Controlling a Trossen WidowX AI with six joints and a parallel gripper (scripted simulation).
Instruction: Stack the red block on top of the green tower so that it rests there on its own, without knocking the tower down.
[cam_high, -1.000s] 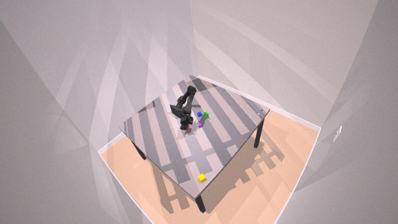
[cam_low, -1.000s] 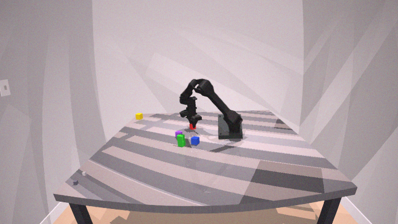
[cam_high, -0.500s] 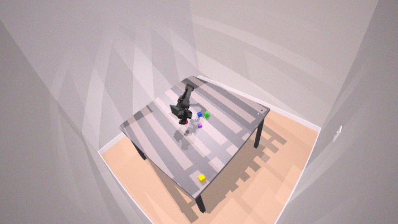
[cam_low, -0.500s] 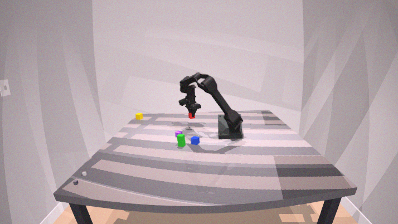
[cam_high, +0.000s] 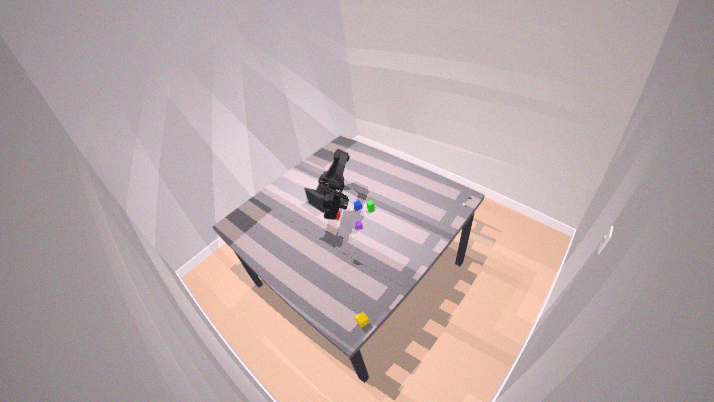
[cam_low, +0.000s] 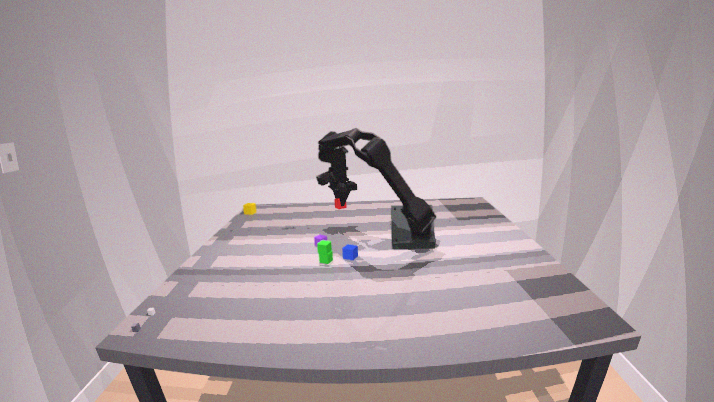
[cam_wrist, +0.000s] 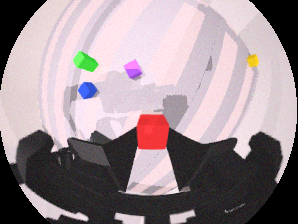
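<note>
The blue block lies 210 mm to the left of my gripper tip, 110 mm below it and 50 mm behind it. Round my gripper tip: red block 10 mm above; then yellow block 510 mm ahead, 330 mm to the right, 100 mm below; then purple block 110 mm below, 90 mm to the left, 70 mm ahead.
</note>
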